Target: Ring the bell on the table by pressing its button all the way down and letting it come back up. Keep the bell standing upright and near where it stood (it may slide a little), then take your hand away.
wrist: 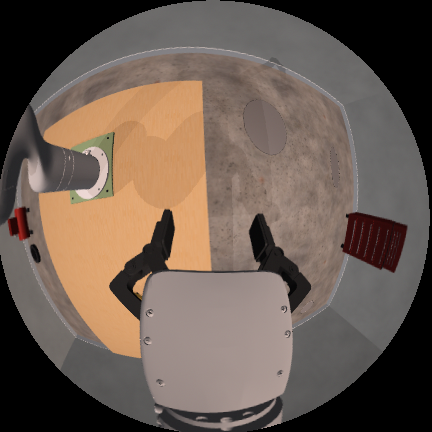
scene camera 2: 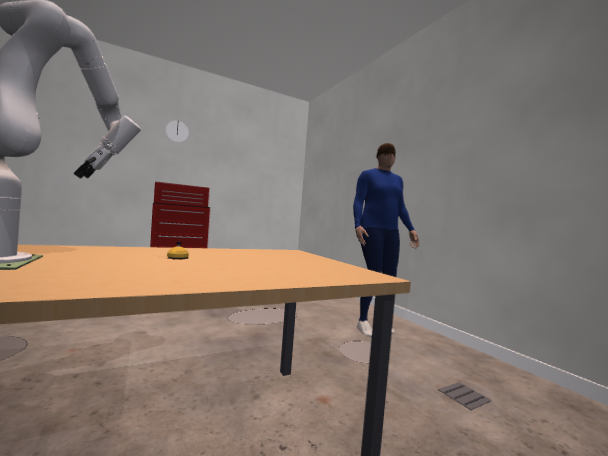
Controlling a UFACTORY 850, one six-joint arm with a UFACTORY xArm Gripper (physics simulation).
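A yellow bell (scene camera 2: 178, 253) with a small dark button (scene camera 2: 178, 244) on top stands upright on the wooden table (scene camera 2: 260, 272) (wrist: 90, 250) in the scene view. In the wrist view a small yellow sliver shows behind the left finger's linkage; most of the bell is hidden there. My gripper (scene camera 2: 84, 174) (wrist: 213, 220) is open, with its fingers wide apart and nothing between them. It hangs high above the table, tilted, well to the left of the bell in the scene view and apart from it.
The robot's base stands on a green plate (scene camera 2: 31, 261) (wrist: 109, 185) on the table. A red tool cabinet (scene camera 2: 180, 222) (wrist: 372, 240) stands beyond the table. A person (scene camera 2: 382, 200) in blue stands beyond the table's right end in the scene view.
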